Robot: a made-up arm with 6 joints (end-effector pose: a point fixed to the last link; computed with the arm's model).
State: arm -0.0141 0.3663 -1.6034 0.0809 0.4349 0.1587
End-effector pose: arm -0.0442 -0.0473 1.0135 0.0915 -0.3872 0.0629 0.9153
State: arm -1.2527 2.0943 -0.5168 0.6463 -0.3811 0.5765
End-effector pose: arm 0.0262 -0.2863 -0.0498 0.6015 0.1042 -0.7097 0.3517
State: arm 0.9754 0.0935 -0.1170 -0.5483 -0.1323 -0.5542
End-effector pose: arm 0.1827 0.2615 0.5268 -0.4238 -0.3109 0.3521 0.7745
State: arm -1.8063 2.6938 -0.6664 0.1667 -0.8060 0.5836
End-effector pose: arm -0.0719 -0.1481 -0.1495 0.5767 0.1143 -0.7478 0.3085
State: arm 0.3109 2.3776 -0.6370 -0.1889 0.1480 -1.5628
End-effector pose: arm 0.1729 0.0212 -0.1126 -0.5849 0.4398 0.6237 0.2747
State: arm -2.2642 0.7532 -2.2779 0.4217 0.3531 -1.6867
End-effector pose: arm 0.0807 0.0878 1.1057 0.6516 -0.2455 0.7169 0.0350
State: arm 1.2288 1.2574 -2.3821 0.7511 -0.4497 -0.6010
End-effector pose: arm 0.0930 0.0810 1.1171 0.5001 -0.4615 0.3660 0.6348
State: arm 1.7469 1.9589 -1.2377 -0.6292 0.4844 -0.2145
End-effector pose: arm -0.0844 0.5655 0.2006 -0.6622 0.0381 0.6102 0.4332
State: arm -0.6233 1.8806 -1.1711 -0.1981 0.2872 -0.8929
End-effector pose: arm 0.4682 -0.3938 0.2196 -0.3303 0.5477 -0.0550 0.7667
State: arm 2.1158 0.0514 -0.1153 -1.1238 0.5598 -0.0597
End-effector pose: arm -0.1503 0.2765 0.5001 -0.4382 -0.3450 0.6017 0.5717
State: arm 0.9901 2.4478 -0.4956 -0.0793 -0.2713 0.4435
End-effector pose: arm 0.0606 0.0490 -0.1144 -0.2253 0.7125 0.2076 0.6313
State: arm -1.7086 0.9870 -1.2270 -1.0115 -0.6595 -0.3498
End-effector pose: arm -0.0083 -0.4579 0.8041 -0.6925 0.1982 -0.5357 0.4406
